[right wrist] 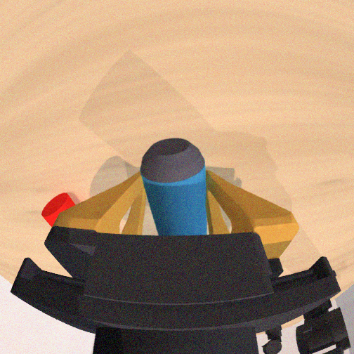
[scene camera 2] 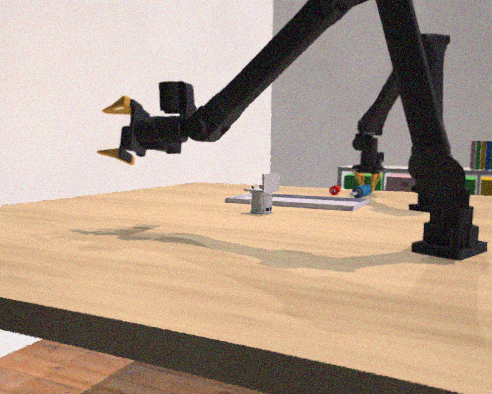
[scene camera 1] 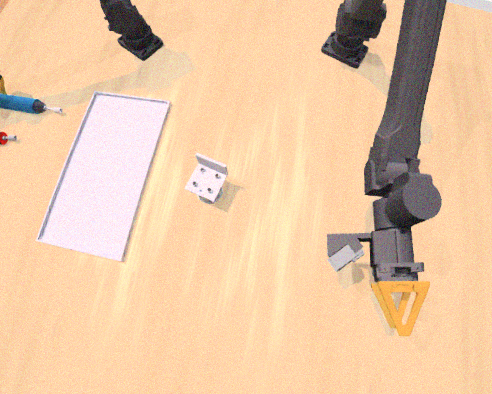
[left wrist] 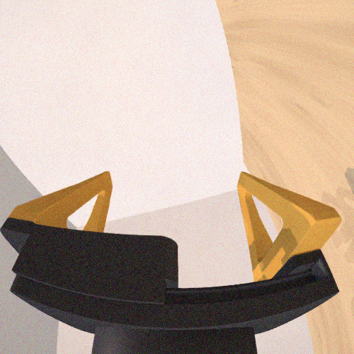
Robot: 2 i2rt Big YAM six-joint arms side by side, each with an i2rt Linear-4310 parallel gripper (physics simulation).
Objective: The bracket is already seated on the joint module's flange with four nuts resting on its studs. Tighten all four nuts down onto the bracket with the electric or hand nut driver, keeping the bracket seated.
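Frame: origin at the left arm's base, x ahead, y left, z up, level; millimetres.
Seen in the pictures: left gripper, fingertip midpoint: [scene camera 2: 101,131] [scene camera 1: 399,331]; right gripper, fingertip midpoint: [scene camera 1: 1,102]; left arm's base at its link origin: [scene camera 2: 449,251] [scene camera 1: 344,51]; right arm's base at its link origin: [scene camera 1: 140,43].
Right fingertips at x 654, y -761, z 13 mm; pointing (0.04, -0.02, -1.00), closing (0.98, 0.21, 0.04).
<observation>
Offsets run from my right fingertips to a thing's top centre. "spot": to the spot under its first point.
The white bracket [scene camera 1: 206,181] [scene camera 2: 271,182] sits on the round grey joint module {dx -91, dy +667, dz +61 mm} [scene camera 2: 260,202], its upright flange standing. Four small dark nut or stud spots show on its flat plate; how far down the nuts sit is too small to tell. My right gripper [scene camera 2: 368,184] [right wrist: 174,177] is shut on the blue electric nut driver {spot: dx -23, dy +92, dz +26 mm} [scene camera 1: 20,103] [scene camera 2: 363,190] [right wrist: 181,207], with a finger on each side of its body. The driver's thin metal tip points toward the tray in scene camera 1. My left gripper [scene camera 1: 398,331] [scene camera 2: 101,131] [left wrist: 174,178] is open and empty, high above the table.
A red hand driver {dx +82, dy +95, dz +21 mm} [scene camera 1: 3,138] [scene camera 2: 335,190] [right wrist: 59,207] lies near the blue driver. A shallow white tray {dx -7, dy +415, dz +3 mm} [scene camera 1: 105,175] [scene camera 2: 320,202] lies between the drivers and the bracket. Shelves with coloured bins stand behind the table in scene camera 2.
</observation>
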